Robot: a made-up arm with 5 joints.
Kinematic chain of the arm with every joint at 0, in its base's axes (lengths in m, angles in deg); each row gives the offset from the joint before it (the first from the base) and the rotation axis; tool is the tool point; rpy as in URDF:
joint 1: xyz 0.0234 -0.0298 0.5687 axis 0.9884 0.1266 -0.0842
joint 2: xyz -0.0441 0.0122 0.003 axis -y
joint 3: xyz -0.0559 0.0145 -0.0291 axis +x
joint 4: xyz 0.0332 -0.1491 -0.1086 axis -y
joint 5: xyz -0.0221 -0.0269 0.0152 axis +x
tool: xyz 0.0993 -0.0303 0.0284 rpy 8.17 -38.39 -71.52
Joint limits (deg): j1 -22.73..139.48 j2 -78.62..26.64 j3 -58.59..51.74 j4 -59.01..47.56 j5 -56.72..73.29
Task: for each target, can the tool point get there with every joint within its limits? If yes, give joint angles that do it. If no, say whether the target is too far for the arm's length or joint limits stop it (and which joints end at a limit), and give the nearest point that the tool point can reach.
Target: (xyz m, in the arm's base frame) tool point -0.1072 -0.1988 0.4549
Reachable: yes | joints -6.37 -48.52 20.81 18.87 19.45
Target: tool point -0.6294 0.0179 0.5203
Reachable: no: too far | nearest point -0.3193 0.0164 0.5266 | short by 0.310 m
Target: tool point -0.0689 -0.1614 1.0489
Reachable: no: too far | nearest point -0.0229 -0.1376 0.7450 | short by 0.308 m
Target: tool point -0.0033 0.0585 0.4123
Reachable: yes | joints 107.66 -56.37 -40.11 -21.54 -23.76
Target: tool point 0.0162 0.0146 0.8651
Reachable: no: joint limits stop it (at a limit: joint 1, joint 3, joint 4, joint 5) | nearest point -0.0152 0.1015 0.7987 | short by 0.114 m
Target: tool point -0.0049 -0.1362 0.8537
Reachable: no: joint limits stop it (at a limit: joint 1, joint 3) | nearest point -0.0109 -0.1353 0.7450 | short by 0.109 m
